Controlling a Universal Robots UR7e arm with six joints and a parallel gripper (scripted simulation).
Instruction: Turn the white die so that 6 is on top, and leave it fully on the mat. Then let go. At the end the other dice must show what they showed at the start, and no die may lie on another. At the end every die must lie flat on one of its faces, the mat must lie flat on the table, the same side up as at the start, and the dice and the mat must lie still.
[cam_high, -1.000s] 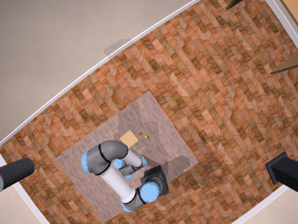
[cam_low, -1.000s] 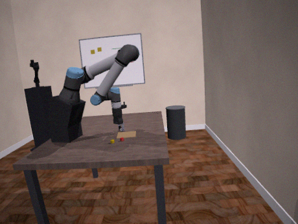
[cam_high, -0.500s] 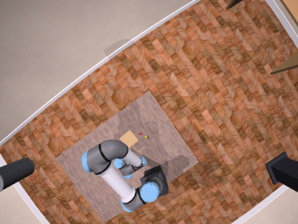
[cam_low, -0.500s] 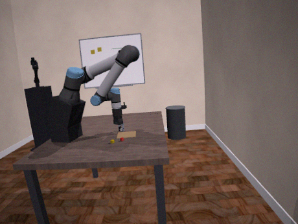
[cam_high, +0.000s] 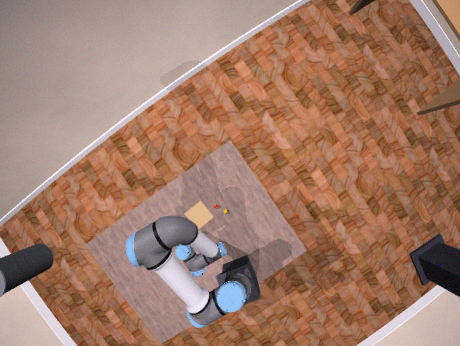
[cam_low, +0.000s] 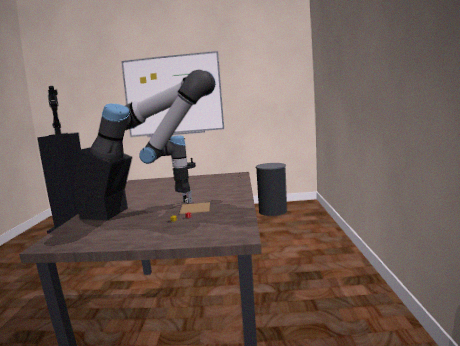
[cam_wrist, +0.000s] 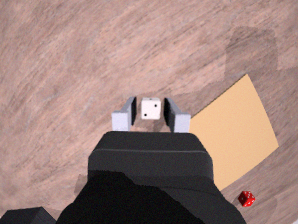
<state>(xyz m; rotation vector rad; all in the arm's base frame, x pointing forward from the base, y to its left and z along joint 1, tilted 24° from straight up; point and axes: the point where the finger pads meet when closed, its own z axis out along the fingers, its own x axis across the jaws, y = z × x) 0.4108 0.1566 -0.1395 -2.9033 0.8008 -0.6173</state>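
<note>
My gripper is now 1 cm above the white die. Also, from my hand: yellow die (1 cm ahead, 27 cm to the right, 1 cm below); red die (7 cm ahead, 23 cm to the right, 1 cm below); tan mat (7 cm ahead, 10 cm to the right, 2 cm below).
</note>
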